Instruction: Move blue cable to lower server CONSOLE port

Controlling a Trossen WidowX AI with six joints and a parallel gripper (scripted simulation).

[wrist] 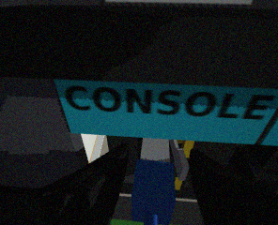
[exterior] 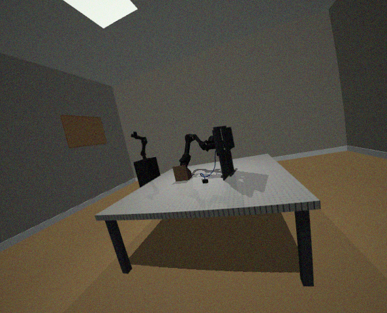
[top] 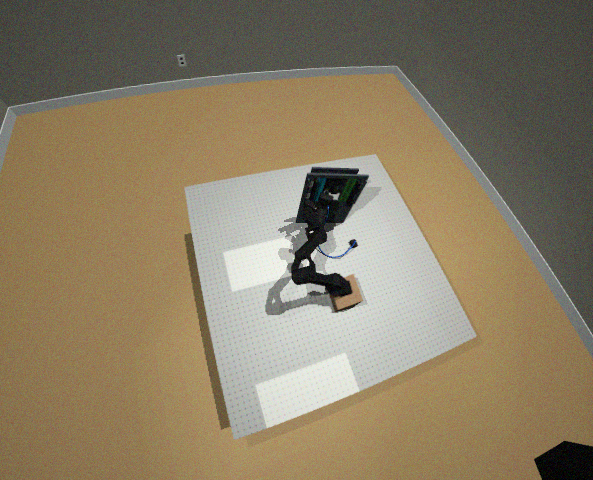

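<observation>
Right now the cable plug is right at my gripper tip. From my gripper tip the other things lie so: black piece (18 cm behind, 17 cm to the right, 25 cm below).
</observation>
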